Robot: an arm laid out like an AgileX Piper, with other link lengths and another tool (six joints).
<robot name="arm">
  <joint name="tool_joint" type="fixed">
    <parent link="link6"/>
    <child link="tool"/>
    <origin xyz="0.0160 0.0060 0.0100" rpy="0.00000 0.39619 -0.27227"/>
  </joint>
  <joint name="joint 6" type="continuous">
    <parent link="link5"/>
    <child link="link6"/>
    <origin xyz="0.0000 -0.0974 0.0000" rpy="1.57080 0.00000 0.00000"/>
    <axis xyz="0 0 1"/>
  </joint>
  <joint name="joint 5" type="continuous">
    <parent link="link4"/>
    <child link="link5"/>
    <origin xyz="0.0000 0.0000 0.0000" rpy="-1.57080 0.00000 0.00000"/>
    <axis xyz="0 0 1"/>
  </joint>
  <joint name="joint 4" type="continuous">
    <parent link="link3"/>
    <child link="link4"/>
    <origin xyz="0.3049 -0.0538 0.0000" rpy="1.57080 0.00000 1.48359"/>
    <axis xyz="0 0 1"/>
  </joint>
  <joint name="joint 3" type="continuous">
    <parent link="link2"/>
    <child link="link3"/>
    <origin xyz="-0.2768 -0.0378 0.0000"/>
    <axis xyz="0 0 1"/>
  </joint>
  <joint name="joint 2" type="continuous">
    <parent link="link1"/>
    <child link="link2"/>
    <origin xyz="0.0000 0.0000 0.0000" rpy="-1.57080 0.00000 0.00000"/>
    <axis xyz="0 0 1"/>
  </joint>
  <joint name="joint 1" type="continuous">
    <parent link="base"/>
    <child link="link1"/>
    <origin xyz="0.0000 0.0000 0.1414"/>
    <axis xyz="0 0 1"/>
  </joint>
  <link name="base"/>
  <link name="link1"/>
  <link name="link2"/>
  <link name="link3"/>
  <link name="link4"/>
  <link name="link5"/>
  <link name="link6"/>
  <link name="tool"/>
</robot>
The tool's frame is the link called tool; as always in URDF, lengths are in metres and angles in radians. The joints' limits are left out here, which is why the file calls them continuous.
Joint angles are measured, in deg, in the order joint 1, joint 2, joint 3, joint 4, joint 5, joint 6. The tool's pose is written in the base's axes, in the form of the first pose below.
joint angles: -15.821, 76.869, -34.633, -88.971, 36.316, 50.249
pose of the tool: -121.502 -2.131 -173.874 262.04 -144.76 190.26
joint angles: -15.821, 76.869, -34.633, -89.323, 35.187, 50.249
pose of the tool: -121.868 -1.962 -172.750 263.73 -143.63 189.80
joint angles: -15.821, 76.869, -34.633, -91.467, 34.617, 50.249
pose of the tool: -120.624 -2.517 -171.047 265.74 -143.93 191.37
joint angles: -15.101, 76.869, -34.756, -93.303, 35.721, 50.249
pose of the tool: -118.618 -3.259 -170.197 267.77 -142.77 194.60
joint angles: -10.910, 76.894, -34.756, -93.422, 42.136, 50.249
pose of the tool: -114.812 -4.434 -171.298 269.92 -130.49 199.87
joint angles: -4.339, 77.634, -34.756, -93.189, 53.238, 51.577
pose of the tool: -108.945 -5.050 -174.653 270.58 -110.73 206.04
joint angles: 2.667, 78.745, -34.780, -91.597, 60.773, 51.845
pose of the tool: -105.694 -5.941 -174.930 272.77 -84.06 206.59
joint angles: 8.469, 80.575, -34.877, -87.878, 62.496, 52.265
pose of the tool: -107.625 -7.292 -172.741 276.02 -56.89 195.49
